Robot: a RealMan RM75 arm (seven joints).
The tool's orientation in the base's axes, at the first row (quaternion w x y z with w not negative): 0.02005 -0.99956 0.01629 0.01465
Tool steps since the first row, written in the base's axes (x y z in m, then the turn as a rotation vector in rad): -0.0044 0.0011 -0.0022 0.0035 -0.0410 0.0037; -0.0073 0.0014 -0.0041 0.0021 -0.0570 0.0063; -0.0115 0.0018 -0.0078 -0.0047 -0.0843 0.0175; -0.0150 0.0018 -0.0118 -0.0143 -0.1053 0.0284; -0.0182 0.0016 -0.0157 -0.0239 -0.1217 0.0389; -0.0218 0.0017 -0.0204 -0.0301 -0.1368 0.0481; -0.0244 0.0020 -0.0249 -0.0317 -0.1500 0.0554
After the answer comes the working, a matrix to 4 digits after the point.
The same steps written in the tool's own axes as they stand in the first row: -0.0044 -0.0009 0.0024 0.0047 0.0407 -0.0055; -0.0072 -0.0010 0.0044 0.0037 0.0566 -0.0087; -0.0113 -0.0011 0.0082 -0.0025 0.0837 -0.0208; -0.0147 -0.0008 0.0123 -0.0118 0.1045 -0.0322; -0.0178 -0.0004 0.0163 -0.0211 0.1208 -0.0431; -0.0212 -0.0002 0.0211 -0.0271 0.1357 -0.0527; -0.0237 -0.0002 0.0256 -0.0285 0.1487 -0.0605
The tool's axes in the first row as the columns of a matrix, in the base's axes (rounded; the answer above uses it unrounded):
0.9990 -0.0332 -0.0286
-0.0320 -0.9987 0.0406
-0.0299 -0.0396 -0.9988

